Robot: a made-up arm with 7 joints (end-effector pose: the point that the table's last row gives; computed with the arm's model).
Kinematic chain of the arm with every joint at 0, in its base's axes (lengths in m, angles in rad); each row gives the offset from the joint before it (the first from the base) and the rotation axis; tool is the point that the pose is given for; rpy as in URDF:
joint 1: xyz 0 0 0.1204 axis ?
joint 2: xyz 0 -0.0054 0.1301 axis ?
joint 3: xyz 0 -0.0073 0.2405 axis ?
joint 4: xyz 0 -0.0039 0.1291 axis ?
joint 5: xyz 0 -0.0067 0.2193 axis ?
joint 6: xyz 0 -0.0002 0.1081 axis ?
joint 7: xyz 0 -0.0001 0.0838 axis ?
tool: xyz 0 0 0 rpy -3.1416 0 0
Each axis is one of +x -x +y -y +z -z.
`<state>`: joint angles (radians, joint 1 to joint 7).
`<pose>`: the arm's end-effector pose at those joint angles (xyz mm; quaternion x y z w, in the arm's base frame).
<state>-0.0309 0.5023 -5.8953 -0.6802 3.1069 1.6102 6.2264</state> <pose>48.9 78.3 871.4 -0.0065 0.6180 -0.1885 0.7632</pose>
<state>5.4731 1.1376 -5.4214 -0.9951 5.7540 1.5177 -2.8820</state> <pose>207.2 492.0 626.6 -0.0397 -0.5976 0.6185 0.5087</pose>
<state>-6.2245 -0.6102 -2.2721 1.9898 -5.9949 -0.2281 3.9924</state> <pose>-306.9 300.5 292.2 -0.1025 0.4619 -0.8456 0.2471</pose>
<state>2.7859 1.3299 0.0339 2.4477 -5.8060 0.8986 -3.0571</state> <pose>-102.0 26.5 69.3 0.6668 0.1311 -0.6347 0.3678</pose>
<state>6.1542 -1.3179 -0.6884 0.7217 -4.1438 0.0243 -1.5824</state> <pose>-617.6 71.0 630.3 0.9189 -0.0141 0.3574 0.1666</pose>
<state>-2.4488 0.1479 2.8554 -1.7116 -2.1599 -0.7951 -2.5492</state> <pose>-407.6 137.9 543.1 -0.6252 0.4628 -0.4054 0.4802</pose>
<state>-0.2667 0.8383 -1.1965 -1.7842 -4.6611 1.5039 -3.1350</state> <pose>283.3 -284.5 470.6 0.1705 -0.3348 -0.6919 0.6165</pose>
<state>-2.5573 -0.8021 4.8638 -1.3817 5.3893 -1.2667 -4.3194</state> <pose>428.1 166.7 532.9 0.5438 -0.5118 0.6193 0.2424</pose>
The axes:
joint 1: -z
joint 2: +y
joint 3: -z
joint 4: +y
joint 5: -z
joint 6: +y
joint 7: -z

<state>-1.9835 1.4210 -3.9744 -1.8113 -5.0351 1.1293 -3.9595</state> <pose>-414.3 178.4 118.1 -0.5120 0.6355 -0.2262 0.5318</pose>
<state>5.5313 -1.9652 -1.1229 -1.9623 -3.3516 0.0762 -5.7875</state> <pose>147.9 -351.8 29.7 -0.4422 -0.4678 0.3937 0.6563</pose>
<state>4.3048 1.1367 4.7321 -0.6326 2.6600 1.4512 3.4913</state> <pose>28.0 623.1 462.3 -0.2607 -0.3759 0.6180 0.6394</pose>
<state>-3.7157 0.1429 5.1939 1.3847 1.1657 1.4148 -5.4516</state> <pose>-107.8 -366.1 613.8 0.4087 0.3052 0.8159 0.2724</pose>
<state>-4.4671 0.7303 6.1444 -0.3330 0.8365 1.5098 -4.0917</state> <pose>-195.4 -399.1 803.8 0.4810 0.3676 0.7942 0.0526</pose>
